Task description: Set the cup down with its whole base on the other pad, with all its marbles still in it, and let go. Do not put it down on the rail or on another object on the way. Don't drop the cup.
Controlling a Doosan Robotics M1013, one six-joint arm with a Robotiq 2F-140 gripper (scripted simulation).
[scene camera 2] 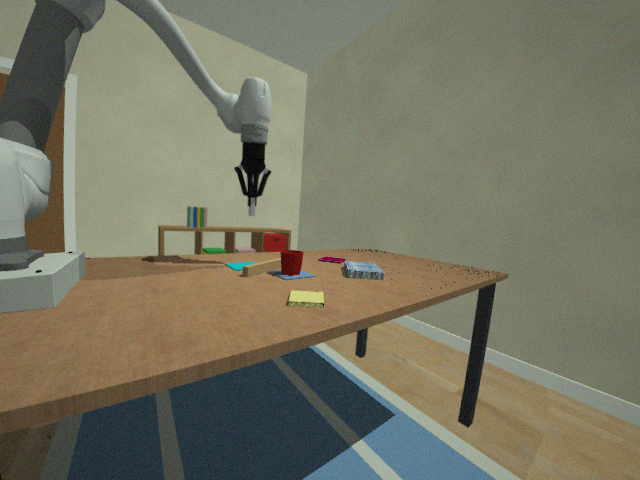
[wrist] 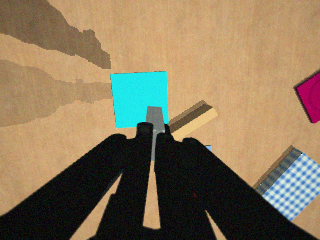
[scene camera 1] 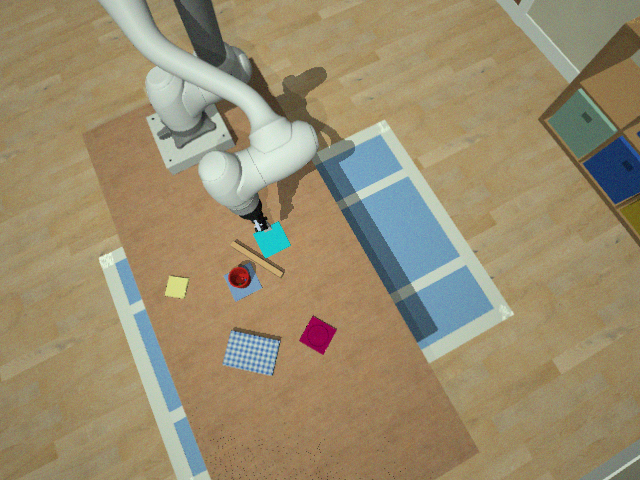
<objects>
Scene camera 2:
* gripper: 251,215
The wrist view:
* gripper: 153,118
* cyan pad: 132,92
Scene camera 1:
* cyan pad: 271,242
</objects>
